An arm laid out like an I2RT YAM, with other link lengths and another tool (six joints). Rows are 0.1 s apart.
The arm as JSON. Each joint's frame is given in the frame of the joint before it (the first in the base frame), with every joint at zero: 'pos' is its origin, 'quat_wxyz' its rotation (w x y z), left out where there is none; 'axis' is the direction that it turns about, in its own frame. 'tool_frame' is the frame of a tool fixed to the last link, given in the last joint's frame.
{
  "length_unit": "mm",
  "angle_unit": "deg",
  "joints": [
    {
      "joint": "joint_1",
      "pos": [
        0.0,
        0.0,
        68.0
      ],
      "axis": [
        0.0,
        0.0,
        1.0
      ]
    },
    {
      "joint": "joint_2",
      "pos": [
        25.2,
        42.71,
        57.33
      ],
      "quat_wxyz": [
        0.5,
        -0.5,
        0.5,
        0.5
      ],
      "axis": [
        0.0,
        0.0,
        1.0
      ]
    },
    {
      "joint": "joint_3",
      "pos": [
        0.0,
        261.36,
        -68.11
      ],
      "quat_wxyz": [
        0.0,
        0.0,
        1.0,
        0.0
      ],
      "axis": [
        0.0,
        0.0,
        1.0
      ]
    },
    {
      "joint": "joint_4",
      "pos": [
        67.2,
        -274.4,
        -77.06
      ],
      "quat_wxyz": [
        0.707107,
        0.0,
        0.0,
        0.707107
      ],
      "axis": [
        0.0,
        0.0,
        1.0
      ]
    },
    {
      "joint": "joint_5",
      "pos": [
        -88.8,
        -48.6,
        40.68
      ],
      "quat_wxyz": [
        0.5,
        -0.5,
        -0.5,
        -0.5
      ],
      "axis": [
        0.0,
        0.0,
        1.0
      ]
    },
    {
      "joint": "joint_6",
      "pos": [
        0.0,
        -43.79,
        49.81
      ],
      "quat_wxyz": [
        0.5,
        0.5,
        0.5,
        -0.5
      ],
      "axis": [
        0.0,
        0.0,
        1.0
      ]
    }
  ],
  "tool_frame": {
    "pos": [
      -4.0,
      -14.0,
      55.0
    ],
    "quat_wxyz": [
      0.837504,
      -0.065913,
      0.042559,
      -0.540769
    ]
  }
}
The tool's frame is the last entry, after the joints.
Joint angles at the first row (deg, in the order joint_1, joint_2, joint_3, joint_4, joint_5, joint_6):
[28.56 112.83 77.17 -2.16 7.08 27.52]
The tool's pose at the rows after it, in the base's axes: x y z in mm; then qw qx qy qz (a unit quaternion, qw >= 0):
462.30, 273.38, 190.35, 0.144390, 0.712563, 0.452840, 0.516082
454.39, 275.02, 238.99, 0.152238, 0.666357, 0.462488, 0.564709
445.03, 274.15, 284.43, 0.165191, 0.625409, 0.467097, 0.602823
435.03, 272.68, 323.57, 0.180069, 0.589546, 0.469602, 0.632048
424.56, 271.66, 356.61, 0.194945, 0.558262, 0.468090, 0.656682
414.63, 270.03, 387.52, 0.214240, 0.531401, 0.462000, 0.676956
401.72, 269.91, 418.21, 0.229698, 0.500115, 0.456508, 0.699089
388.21, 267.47, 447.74, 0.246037, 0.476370, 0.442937, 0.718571
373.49, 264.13, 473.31, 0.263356, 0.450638, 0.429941, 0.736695
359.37, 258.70, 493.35, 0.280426, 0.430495, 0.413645, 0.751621
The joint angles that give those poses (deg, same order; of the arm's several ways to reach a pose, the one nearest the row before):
[28.64 108.19 77.00 -0.61 4.06 23.52]
[28.91 103.15 77.04 0.91 2.57 19.44]
[29.17 98.81 77.98 1.16 1.77 15.89]
[29.50 95.38 79.39 0.89 1.41 12.72]
[30.01 92.63 80.64 0.97 1.49 10.12]
[30.62 90.39 82.25 0.94 2.44 7.72]
[31.49 88.22 83.77 1.36 2.87 5.21]
[32.37 86.07 85.21 1.76 4.12 3.46]
[33.26 83.84 85.87 2.87 5.22 1.30]
[34.00 81.48 85.57 4.51 6.60 -0.47]

